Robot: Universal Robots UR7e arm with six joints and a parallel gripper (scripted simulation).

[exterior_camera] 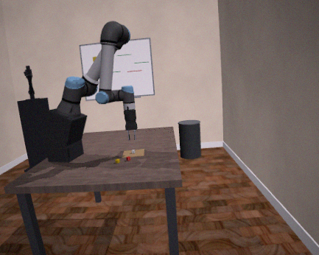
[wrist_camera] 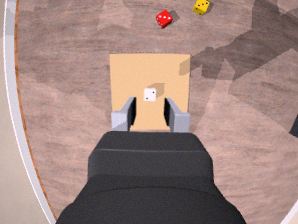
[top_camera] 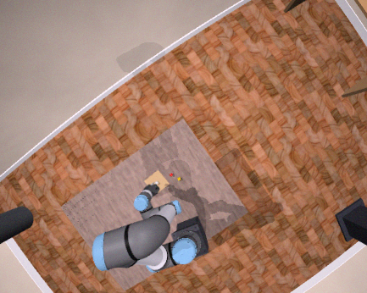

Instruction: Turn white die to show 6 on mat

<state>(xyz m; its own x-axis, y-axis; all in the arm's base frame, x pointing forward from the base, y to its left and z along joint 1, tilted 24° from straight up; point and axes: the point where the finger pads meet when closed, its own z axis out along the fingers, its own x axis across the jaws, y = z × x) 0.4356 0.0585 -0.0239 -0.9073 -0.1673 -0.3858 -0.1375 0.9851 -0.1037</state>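
The white die is 100 mm below my hand. The rest, counted from my hand: yellow die: 170 mm to the right, 100 mm below, 60 mm behind; red die: 130 mm to the right, 100 mm below; tan mat: 110 mm below.
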